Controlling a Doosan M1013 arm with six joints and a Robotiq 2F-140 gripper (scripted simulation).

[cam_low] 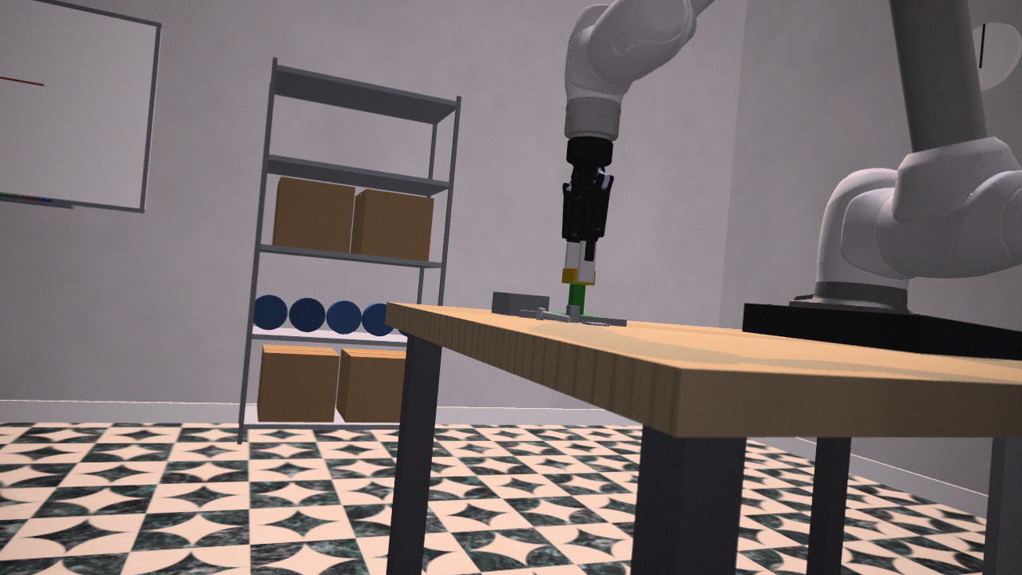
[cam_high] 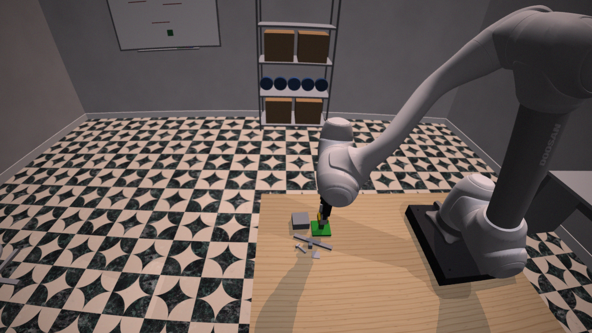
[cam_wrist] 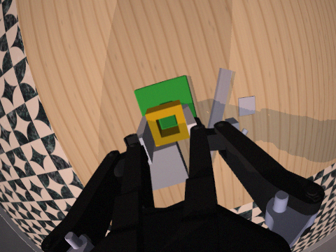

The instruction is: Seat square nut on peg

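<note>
My hand is 9 cm above the long grey bar, 6 cm to the right of it and 5 cm short of it. From my hand the other things lie so: grey block (8 cm below, 8 cm ahead, 4 cm to the right); bolt (11 cm ahead, 9 cm below, 8 cm to the left); square plate (12 cm to the left, 9 cm below, 5 cm ahead).
</note>
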